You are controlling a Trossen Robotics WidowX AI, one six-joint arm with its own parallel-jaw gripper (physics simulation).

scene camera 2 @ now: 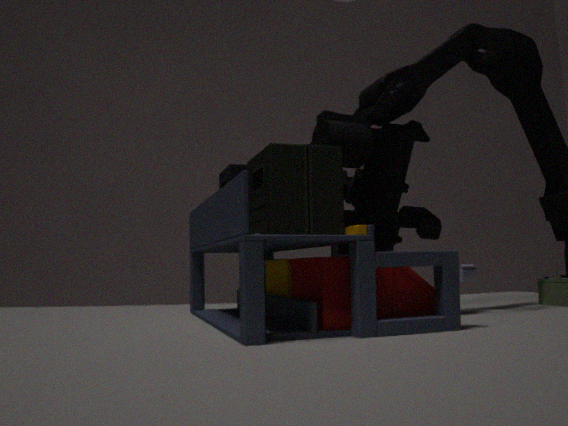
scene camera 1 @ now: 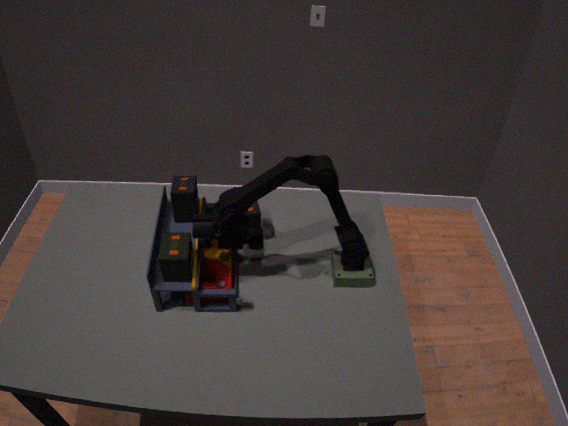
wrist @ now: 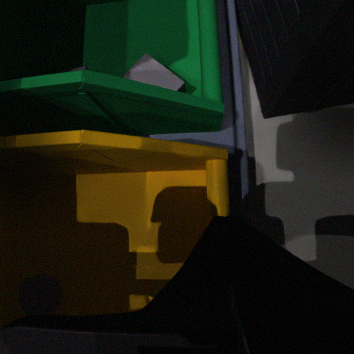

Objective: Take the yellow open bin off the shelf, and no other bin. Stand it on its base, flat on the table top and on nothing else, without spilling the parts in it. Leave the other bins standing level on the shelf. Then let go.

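Frame: origin at the arm's base, x ahead, y left, z up, level; centimetres.
Seen in the pictures: gripper, between the fingertips: (scene camera 1: 230,246); arm's base, origin of its link: (scene camera 1: 352,263).
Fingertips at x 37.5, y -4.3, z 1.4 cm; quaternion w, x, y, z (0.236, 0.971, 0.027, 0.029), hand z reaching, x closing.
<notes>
Pixels of each thing's top centre, then the offset from my fingertips to it.
- yellow open bin, centre of its top: (scene camera 2: 322,259) (scene camera 1: 208,245) dx +6.3, dy +2.2, dz +2.4 cm
- red bin, centre of its top: (scene camera 2: 359,257) (scene camera 1: 207,273) dx +5.4, dy +13.4, dz +2.4 cm
- olive box, centre of its top: (scene camera 2: 292,152) (scene camera 1: 174,244) dx +13.4, dy +14.1, dz +14.2 cm
- dark grey box, centre of its top: (scene camera 2: 247,168) (scene camera 1: 183,183) dx +14.5, dy -9.0, dz +16.7 cm
- dark box, centre of its top: (scene camera 1: 247,203) dx -4.8, dy -11.3, dz +7.5 cm
The yellow open bin (scene camera 1: 214,256) (scene camera 2: 277,277) (wrist: 112,190) stands in the lower level of the blue-grey shelf (scene camera 1: 157,235) (scene camera 2: 252,295) (wrist: 241,100). It is between the green bin (wrist: 195,105) and the red bin (scene camera 1: 212,272) (scene camera 2: 325,285). A dark round part (wrist: 40,295) shows dimly inside it. My gripper (scene camera 2: 384,246) (wrist: 223,226) points down just in front of the shelf, over the front of the yellow bin. It is shut and empty. In the wrist view its dark fingers cover part of the yellow bin. Whether they touch the bin cannot be told.
An olive box (scene camera 1: 175,257) (scene camera 2: 300,190) and a dark grey box (scene camera 1: 184,200) (scene camera 2: 232,175) stand on the shelf's top board. Another dark box (scene camera 1: 253,214) (wrist: 300,60) is in front of the shelf. A yellow strip (scene camera 1: 195,265) (scene camera 2: 356,230) runs along the top board's front edge.
</notes>
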